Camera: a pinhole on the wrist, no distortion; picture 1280 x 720 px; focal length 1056.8 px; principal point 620.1 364.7 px. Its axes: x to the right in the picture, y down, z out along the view. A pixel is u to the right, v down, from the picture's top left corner.
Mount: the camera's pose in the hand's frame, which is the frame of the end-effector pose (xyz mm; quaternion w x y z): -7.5 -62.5 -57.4 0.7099 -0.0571 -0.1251 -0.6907
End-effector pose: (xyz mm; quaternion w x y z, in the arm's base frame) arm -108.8 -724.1 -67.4 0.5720 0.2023 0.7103 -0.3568
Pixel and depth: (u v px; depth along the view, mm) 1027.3 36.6 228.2
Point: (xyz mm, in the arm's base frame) -27.7 -905.0 36.8
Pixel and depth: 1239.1 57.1 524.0
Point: 126.1 -1230.8 147.7
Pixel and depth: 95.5 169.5 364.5
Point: 222.6 -754.0 -36.8
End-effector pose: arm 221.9 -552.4 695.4 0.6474 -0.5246 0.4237 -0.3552
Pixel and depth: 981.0 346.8 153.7
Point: 306.8 -505.7 781.9
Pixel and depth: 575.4 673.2 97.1
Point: 260.3 -554.7 729.0
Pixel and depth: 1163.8 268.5 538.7
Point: 663.9 -296.0 953.4
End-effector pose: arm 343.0 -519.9 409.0 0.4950 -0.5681 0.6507 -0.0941
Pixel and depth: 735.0 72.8 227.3
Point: 472.2 -382.5 400.1
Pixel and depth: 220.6 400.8 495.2
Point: 458.9 -238.3 80.6
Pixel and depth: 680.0 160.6 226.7
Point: 465.6 -394.9 382.7
